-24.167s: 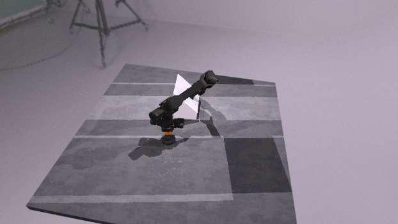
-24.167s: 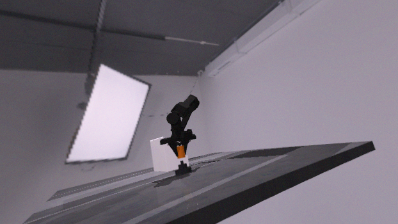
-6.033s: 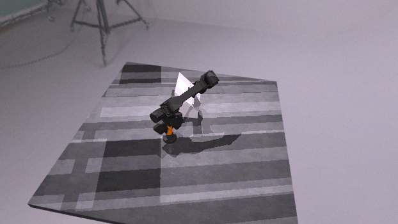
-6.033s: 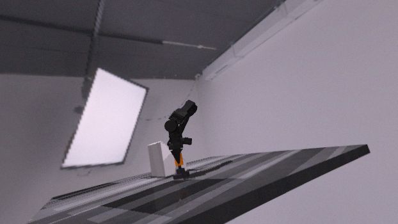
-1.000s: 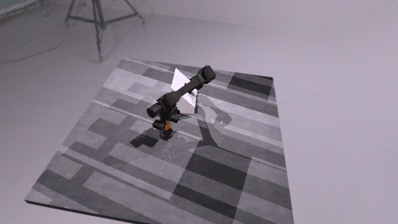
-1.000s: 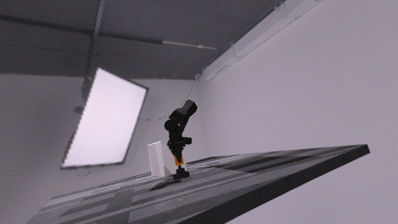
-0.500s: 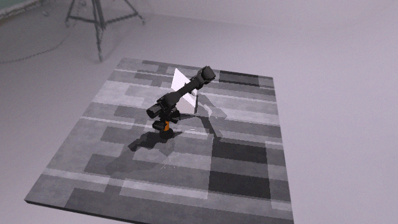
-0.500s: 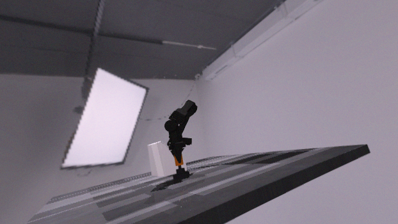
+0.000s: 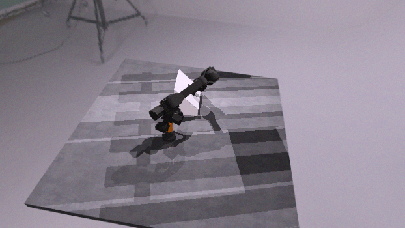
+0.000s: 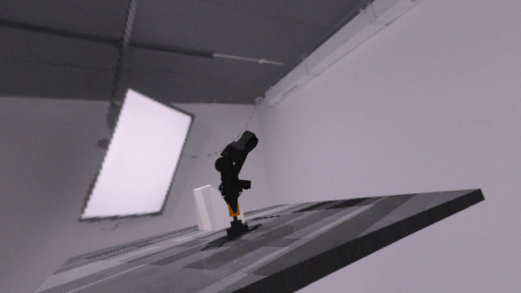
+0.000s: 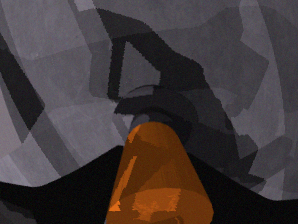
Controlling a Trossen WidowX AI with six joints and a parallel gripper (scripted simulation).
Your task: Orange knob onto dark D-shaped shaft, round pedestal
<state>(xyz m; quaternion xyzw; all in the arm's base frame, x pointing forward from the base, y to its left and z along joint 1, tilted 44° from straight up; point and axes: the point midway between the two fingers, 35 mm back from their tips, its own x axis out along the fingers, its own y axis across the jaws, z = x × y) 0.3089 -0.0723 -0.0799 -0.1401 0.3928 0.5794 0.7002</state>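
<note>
My gripper tip is now 2 cm below the orange knob. Round my gripper tip: dark pedestal 4 cm below.
</note>
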